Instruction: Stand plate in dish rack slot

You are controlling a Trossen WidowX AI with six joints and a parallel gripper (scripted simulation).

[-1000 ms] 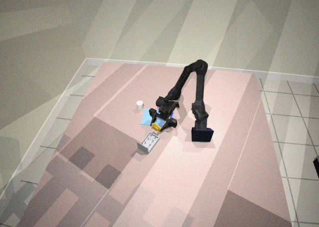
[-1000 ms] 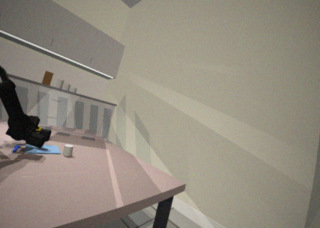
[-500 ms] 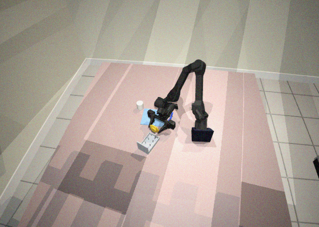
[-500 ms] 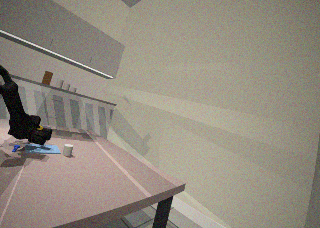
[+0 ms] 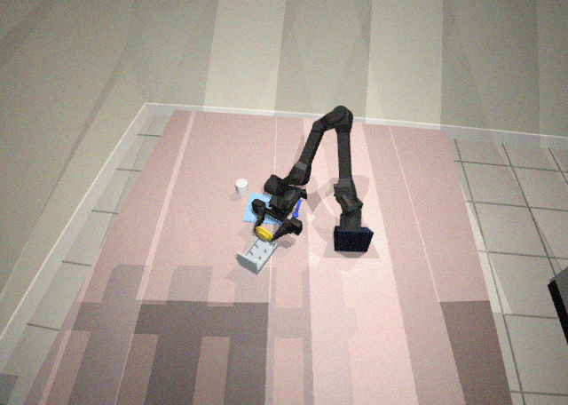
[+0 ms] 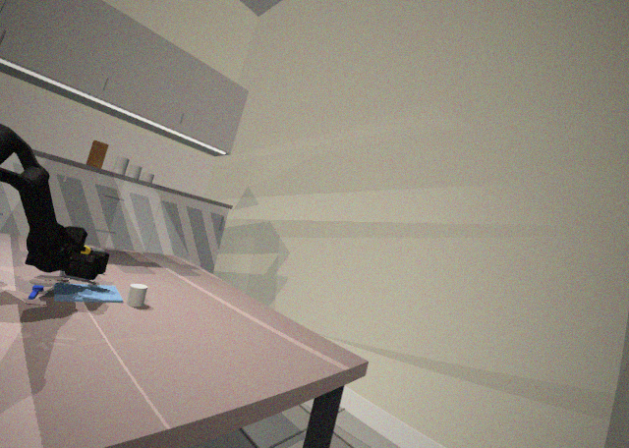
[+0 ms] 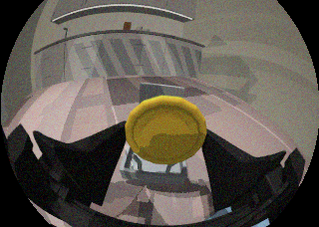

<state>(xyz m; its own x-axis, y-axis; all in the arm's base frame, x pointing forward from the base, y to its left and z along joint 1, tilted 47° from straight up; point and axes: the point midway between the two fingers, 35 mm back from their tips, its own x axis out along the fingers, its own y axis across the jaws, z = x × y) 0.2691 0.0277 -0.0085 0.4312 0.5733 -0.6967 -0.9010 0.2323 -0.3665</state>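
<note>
The grey dish rack is 1 cm ahead of my gripper tip, 4 cm to the left of it and 4 cm below it. Also, from my gripper tip: mat: 2 cm ahead, 16 cm to the right, 6 cm below; then blue spoon: 10 cm behind, 16 cm to the right, 6 cm below; then yellow plate: 1 cm to the right.
</note>
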